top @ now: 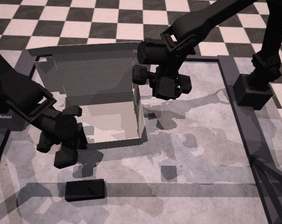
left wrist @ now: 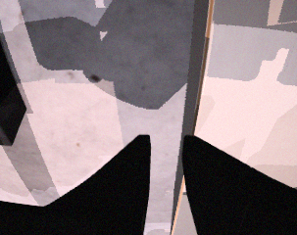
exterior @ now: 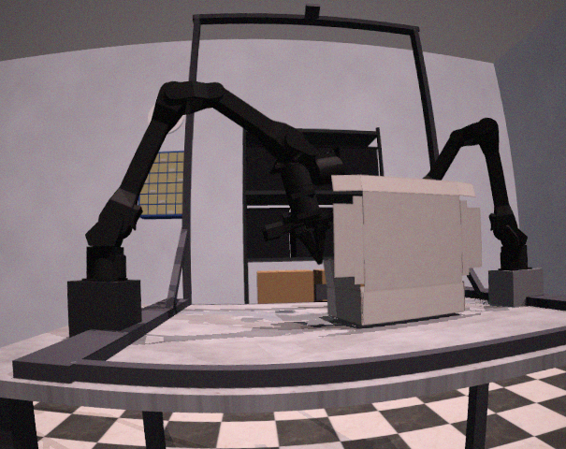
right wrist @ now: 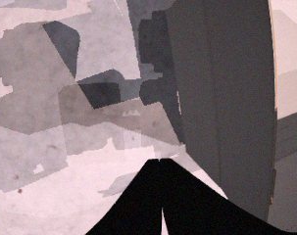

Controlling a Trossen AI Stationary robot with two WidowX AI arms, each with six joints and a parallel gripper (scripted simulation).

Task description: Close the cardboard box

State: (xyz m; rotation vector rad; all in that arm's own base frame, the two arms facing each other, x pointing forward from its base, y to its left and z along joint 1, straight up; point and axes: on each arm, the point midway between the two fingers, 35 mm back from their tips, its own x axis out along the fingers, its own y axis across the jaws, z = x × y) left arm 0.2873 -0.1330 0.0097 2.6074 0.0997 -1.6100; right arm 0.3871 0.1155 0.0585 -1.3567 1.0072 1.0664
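Right now the black block is 120 mm behind my left hand, 80 mm below it and 10 mm to the right of it.
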